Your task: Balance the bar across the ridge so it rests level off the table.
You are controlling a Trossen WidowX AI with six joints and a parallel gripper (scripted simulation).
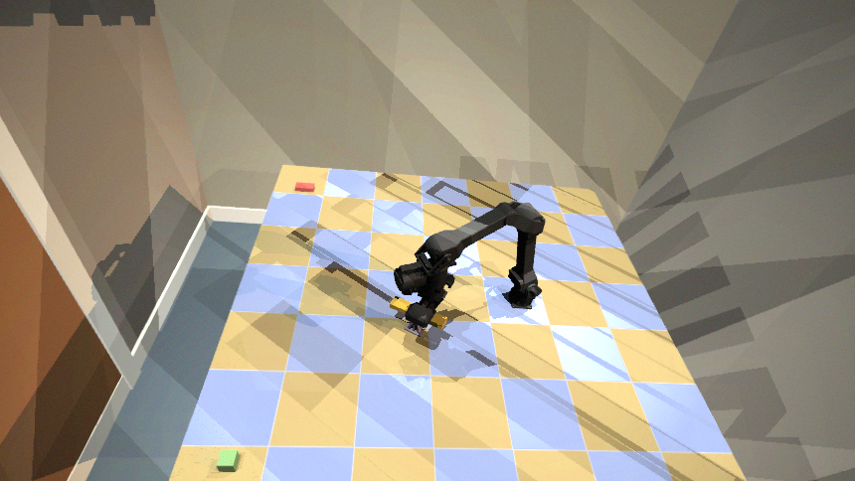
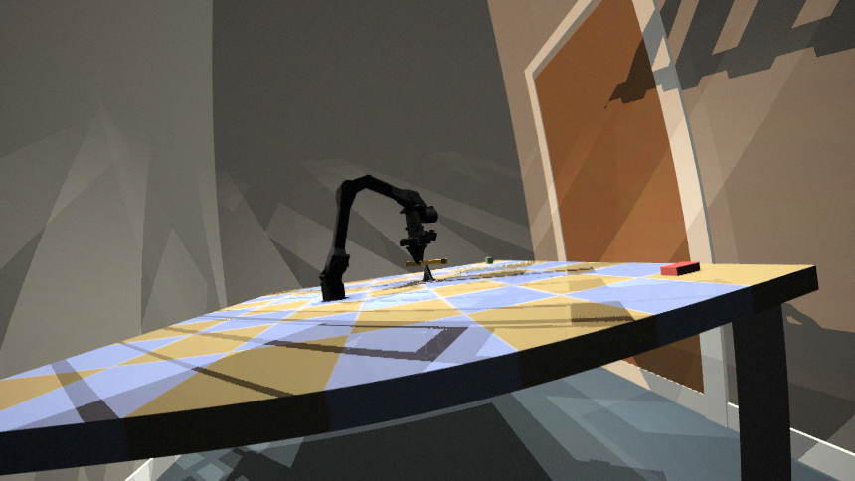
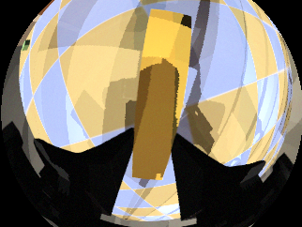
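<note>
My gripper tip is 20 mm short of the bar and 10 mm to the left of it. From my gripper tip the other things lie so: green block: 430 mm ahead, 360 mm to the left, 50 mm below; red block: 640 mm to the right, 430 mm ahead, 60 mm below.
</note>
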